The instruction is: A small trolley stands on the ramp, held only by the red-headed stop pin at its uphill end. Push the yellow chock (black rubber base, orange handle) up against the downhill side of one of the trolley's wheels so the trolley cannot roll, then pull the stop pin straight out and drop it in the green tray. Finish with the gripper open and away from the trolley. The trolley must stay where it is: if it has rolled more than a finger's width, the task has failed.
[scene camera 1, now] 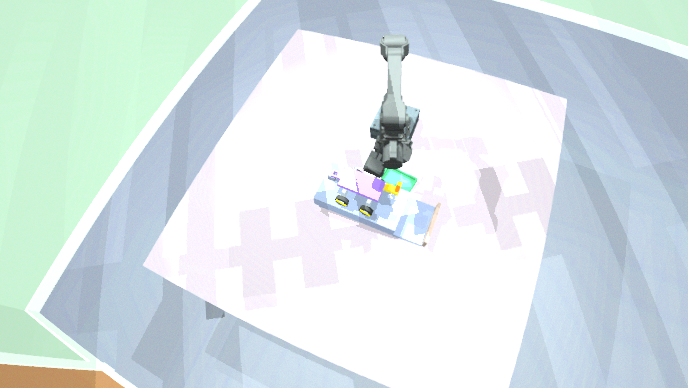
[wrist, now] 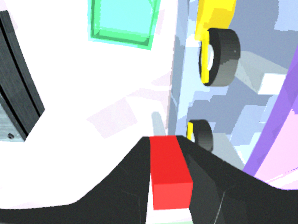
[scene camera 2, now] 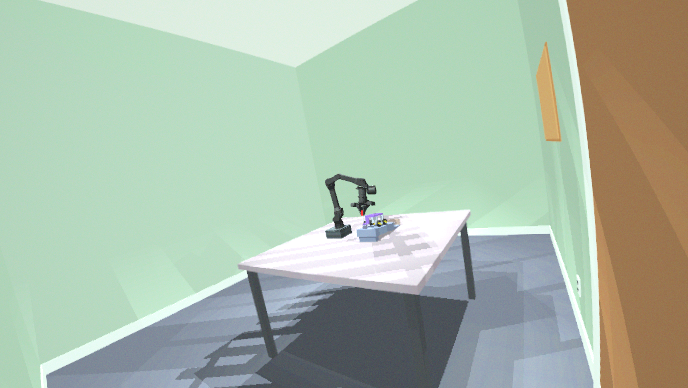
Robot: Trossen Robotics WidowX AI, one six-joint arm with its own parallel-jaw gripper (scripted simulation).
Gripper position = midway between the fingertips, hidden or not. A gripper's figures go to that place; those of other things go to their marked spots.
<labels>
My gripper [wrist: 161, 142] is 0.10 m from the lens. A red-headed stop pin [wrist: 172, 186]: 0.07 m from the lens. A pale blue ramp [wrist: 236, 110] is 0.20 m from the lens. The marked spots on the pale blue ramp and the red-headed stop pin are 0.15 m apart.
</labels>
